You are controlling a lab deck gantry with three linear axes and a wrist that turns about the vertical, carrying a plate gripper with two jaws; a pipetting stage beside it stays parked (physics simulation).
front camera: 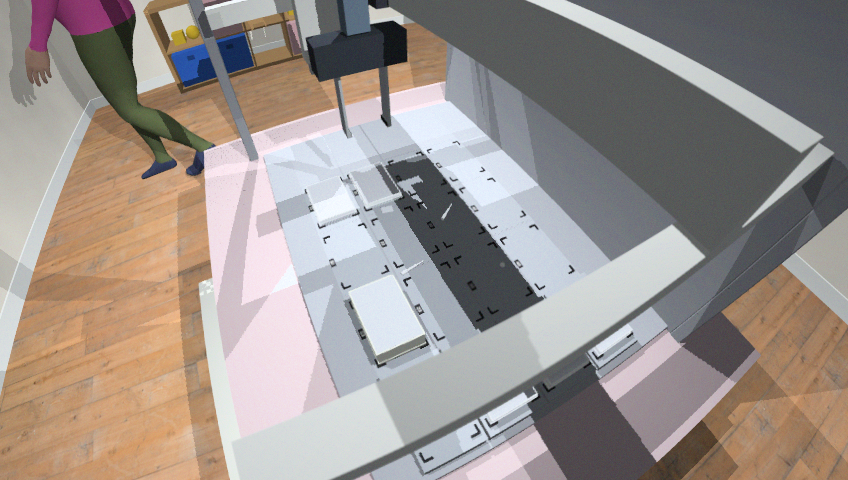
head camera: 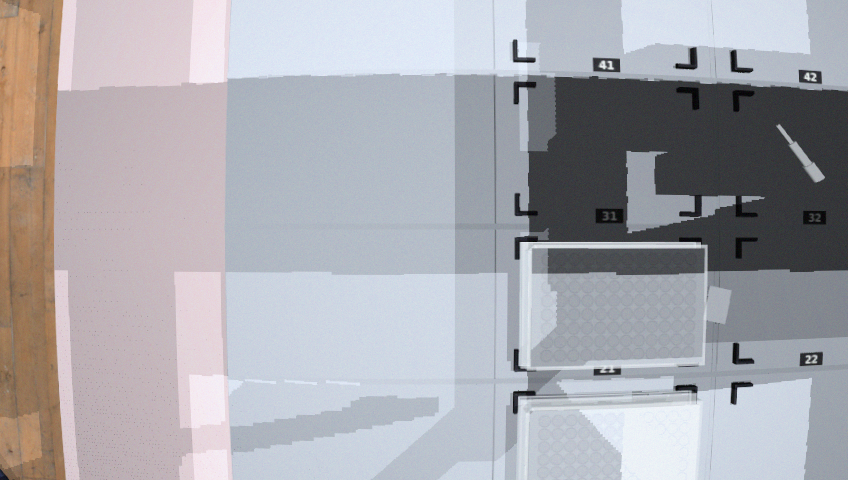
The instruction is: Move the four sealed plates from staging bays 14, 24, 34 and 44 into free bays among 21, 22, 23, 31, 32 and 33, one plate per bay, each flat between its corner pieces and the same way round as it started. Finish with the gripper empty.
The pictures show: my gripper and a tall box.
